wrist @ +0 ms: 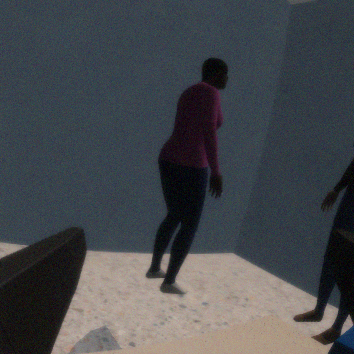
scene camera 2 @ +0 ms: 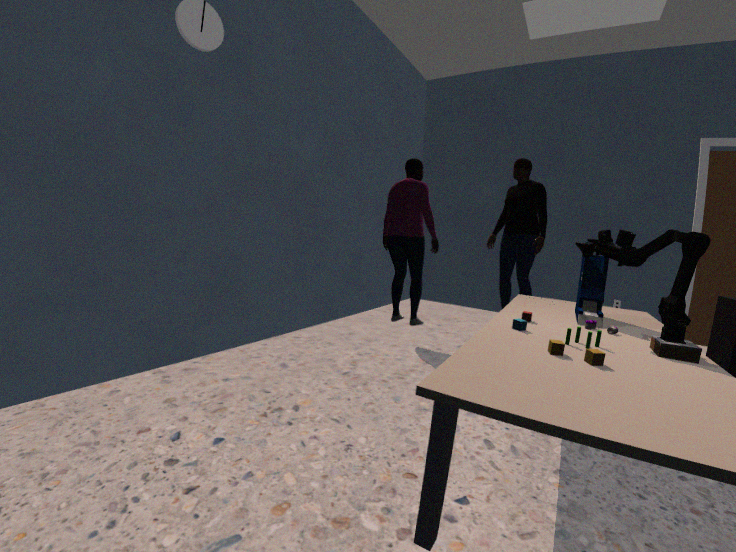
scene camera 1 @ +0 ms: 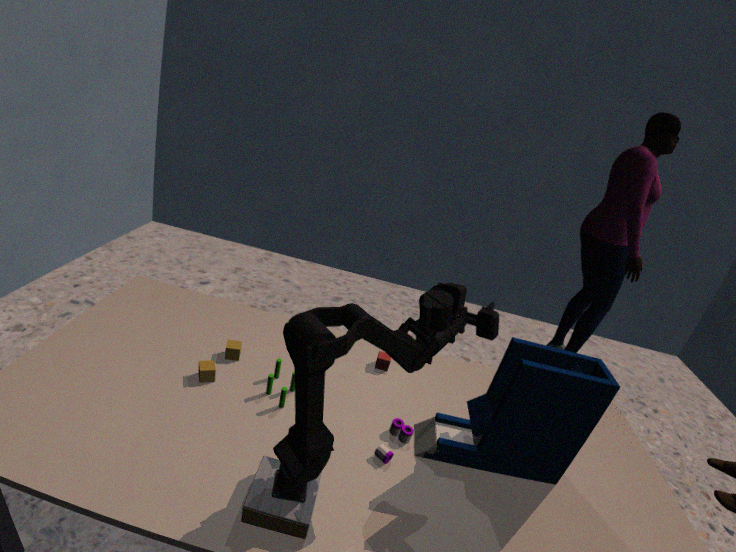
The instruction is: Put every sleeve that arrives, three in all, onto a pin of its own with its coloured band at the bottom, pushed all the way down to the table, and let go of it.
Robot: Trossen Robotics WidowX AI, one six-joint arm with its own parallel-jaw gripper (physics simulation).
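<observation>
Two grey sleeves (scene camera 1: pixel 396 427) (scene camera 1: pixel 406 434) stand upright side by side, purple bands on top; their purple tops (scene camera 2: pixel 590 324) show in scene view 2. A third sleeve (scene camera 1: pixel 384 454) (scene camera 2: pixel 612 329) lies on its side near them, its purple end toward the lower right in scene view 1. Several green pins (scene camera 1: pixel 282 397) (scene camera 1: pixel 270 384) (scene camera 2: pixel 588 339) stand bare left of the sleeves in scene view 1; one is partly behind the arm. My gripper (scene camera 1: pixel 490 316) (wrist: pixel 211 243) is open and empty, raised high and facing outward near the chute's top. The sleeves and pins do not show in the wrist view.
A tall blue chute (scene camera 1: pixel 546 415) (scene camera 2: pixel 592 279) stands right of the sleeves. Yellow blocks (scene camera 1: pixel 233 350) (scene camera 1: pixel 206 371) (scene camera 2: pixel 594 357) lie beyond the pins. A red block (scene camera 1: pixel 383 360) (scene camera 2: pixel 526 316) and a teal block (scene camera 2: pixel 519 324) lie farther back. Two people stand beyond the table.
</observation>
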